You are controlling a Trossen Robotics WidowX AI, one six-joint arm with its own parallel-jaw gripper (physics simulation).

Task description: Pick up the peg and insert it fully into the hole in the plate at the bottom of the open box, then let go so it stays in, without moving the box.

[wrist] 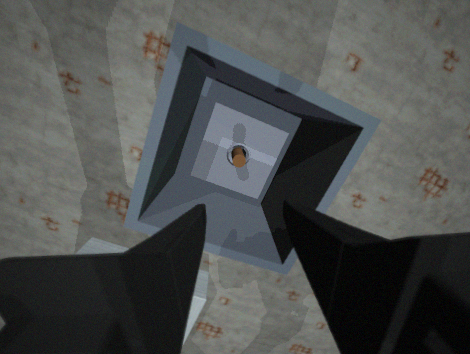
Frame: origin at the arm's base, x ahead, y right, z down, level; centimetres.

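Where they show: gripper, fingertip midpoint: (244,209).
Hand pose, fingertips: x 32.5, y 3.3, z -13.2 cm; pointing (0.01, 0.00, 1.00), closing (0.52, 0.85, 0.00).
Note:
Things, the pixels of their centre, and the offset from my fingertips. Level surfaces: height alone.
- orange-brown peg at the middle of its body: (237,152) dx +0.4, dy +0.1, dz +13.8 cm
- pale plate at the middle of its body: (237,150) dx +0.4, dy +0.2, dz +15.2 cm
- open blue-grey box at the middle of its body: (239,156) dx +0.4, dy +0.2, dz +11.7 cm
- grey stone-like surface at its surface level: dz +18.6 cm
The orange-brown peg (239,159) stands in the ringed hole of the pale plate (218,117), with its upper end showing above the plate. How deep it sits cannot be told from this view. The plate lies on the floor of the open blue-grey box (150,132). My gripper (244,209) is open, with nothing between its two dark fingers. The fingers are above the box, apart from the peg, and they cover parts of the box's near rim.
The box stands on a grey stone-like surface (400,150) with rust-coloured marks. A pale, light-blue block-like object (198,305) shows at the lower left, partly hidden behind the left finger. The box's walls rise around the plate on all sides.

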